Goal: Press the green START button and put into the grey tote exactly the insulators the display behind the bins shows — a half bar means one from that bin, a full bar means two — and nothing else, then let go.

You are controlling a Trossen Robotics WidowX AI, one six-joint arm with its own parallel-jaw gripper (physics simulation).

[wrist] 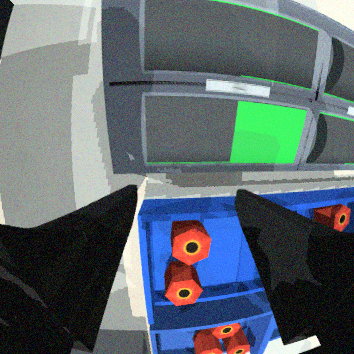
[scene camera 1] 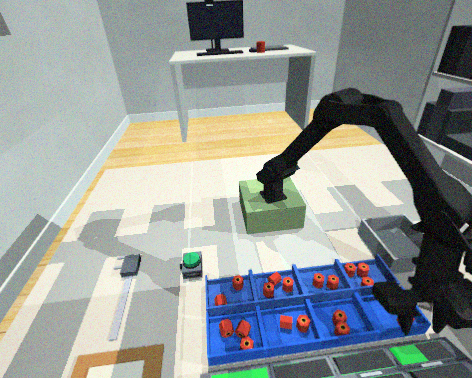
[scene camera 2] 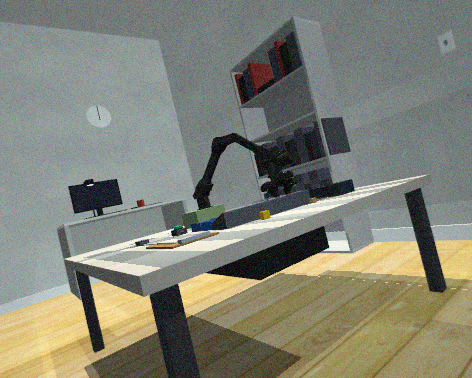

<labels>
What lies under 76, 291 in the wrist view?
The gripper.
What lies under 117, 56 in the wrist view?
A display.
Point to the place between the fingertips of the gripper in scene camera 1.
At 420, 332
</labels>
